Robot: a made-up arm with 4 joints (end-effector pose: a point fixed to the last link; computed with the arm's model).
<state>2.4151 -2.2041 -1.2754 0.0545</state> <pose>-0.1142 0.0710 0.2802 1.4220 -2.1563 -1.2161</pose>
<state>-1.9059 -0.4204 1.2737 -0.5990</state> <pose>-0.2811 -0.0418 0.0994 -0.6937 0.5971 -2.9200</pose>
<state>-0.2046 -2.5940 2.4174 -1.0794</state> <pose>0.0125 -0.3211 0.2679 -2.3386 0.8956 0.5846</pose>
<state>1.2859 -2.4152 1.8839 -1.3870</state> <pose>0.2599 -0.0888 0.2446 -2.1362 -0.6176 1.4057</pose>
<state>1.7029 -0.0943 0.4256 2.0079</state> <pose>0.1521 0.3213 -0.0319 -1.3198 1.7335 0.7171</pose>
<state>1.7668 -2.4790 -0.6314 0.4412</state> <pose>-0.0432 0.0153 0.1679 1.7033 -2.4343 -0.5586</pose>
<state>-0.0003 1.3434 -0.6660 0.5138</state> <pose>0.1300 0.0476 0.2079 -0.5486 -0.7979 0.4099</pose>
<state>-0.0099 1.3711 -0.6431 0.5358</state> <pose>0.1319 0.0450 0.2157 -0.5433 -0.8027 0.3739</pose>
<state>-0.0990 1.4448 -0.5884 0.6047</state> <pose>0.1379 0.0298 0.2362 -0.5560 -0.7868 0.2233</pose>
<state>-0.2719 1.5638 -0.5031 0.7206</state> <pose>0.1388 -0.0014 0.2694 -0.5775 -0.7519 -0.0359</pose>
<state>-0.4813 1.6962 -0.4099 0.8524</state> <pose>0.1239 -0.0375 0.3055 -0.5927 -0.7144 -0.3231</pose>
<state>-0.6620 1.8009 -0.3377 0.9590</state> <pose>0.0998 -0.0622 0.3323 -0.6020 -0.6867 -0.5502</pose>
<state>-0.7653 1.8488 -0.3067 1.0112</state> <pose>0.0849 -0.0724 0.3437 -0.6126 -0.6674 -0.6693</pose>
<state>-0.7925 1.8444 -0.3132 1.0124</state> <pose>0.0847 -0.0745 0.3425 -0.6263 -0.6520 -0.6935</pose>
